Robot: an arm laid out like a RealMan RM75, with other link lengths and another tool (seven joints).
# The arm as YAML. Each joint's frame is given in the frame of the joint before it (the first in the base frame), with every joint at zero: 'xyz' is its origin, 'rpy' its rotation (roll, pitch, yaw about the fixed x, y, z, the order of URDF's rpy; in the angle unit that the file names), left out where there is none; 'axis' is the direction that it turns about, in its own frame. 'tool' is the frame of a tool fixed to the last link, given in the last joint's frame.
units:
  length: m
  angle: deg
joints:
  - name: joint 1
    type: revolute
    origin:
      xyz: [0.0, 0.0, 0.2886]
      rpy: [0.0, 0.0, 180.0]
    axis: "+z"
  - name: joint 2
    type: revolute
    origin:
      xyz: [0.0, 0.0, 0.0]
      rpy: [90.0, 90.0, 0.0]
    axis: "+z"
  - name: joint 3
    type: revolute
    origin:
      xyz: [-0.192, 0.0, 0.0]
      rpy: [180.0, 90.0, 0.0]
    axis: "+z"
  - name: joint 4
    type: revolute
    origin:
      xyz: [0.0, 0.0, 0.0]
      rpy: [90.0, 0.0, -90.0]
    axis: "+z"
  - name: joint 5
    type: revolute
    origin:
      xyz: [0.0, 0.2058, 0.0]
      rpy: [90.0, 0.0, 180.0]
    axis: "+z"
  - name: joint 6
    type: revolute
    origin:
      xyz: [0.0, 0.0, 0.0]
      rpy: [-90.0, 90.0, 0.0]
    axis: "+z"
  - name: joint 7
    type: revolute
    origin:
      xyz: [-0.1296, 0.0, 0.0]
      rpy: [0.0, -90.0, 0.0]
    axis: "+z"
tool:
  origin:
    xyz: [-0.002, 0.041, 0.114]
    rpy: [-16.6, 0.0, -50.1]
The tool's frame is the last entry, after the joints.
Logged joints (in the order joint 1, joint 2, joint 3, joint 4, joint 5, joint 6, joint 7), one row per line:
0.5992 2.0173 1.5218 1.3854 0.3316 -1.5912 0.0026
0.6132 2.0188 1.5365 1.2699 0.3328 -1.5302 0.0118
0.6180 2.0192 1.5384 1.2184 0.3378 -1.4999 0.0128
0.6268 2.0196 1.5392 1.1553 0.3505 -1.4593 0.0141
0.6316 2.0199 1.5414 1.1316 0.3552 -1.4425 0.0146
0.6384 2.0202 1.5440 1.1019 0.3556 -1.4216 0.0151
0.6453 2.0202 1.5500 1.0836 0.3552 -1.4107 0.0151
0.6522 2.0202 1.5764 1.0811 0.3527 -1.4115 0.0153
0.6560 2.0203 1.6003 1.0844 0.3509 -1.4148 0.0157
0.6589 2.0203 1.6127 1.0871 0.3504 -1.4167 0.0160
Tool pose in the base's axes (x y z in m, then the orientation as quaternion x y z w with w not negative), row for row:
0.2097 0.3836 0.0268 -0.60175 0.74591 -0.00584 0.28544
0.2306 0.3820 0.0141 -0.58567 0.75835 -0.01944 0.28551
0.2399 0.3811 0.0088 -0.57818 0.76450 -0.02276 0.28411
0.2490 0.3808 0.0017 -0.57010 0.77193 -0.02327 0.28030
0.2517 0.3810 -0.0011 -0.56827 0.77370 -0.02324 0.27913
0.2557 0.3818 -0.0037 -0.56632 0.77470 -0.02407 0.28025
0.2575 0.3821 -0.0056 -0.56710 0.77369 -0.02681 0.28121
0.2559 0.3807 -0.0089 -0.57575 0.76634 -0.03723 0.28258
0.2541 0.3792 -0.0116 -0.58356 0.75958 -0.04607 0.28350
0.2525 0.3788 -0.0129 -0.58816 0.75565 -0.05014 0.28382
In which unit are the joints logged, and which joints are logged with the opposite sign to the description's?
The joints are logged in radians. Opposite sign: joint 3, joint 4, joint 6.
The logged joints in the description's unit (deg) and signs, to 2 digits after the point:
34.33 115.58 -87.19 -79.38 19.00 91.17 0.15
35.13 115.67 -88.03 -72.76 19.07 87.67 0.68
35.41 115.69 -88.14 -69.81 19.35 85.94 0.73
35.91 115.71 -88.19 -66.19 20.08 83.61 0.81
36.19 115.73 -88.32 -64.84 20.35 82.65 0.84
36.58 115.75 -88.46 -63.13 20.37 81.45 0.87
36.97 115.75 -88.81 -62.09 20.35 80.83 0.87
37.37 115.75 -90.32 -61.94 20.21 80.87 0.88
37.59 115.75 -91.69 -62.13 20.11 81.06 0.90
37.75 115.75 -92.40 -62.29 20.08 81.17 0.92

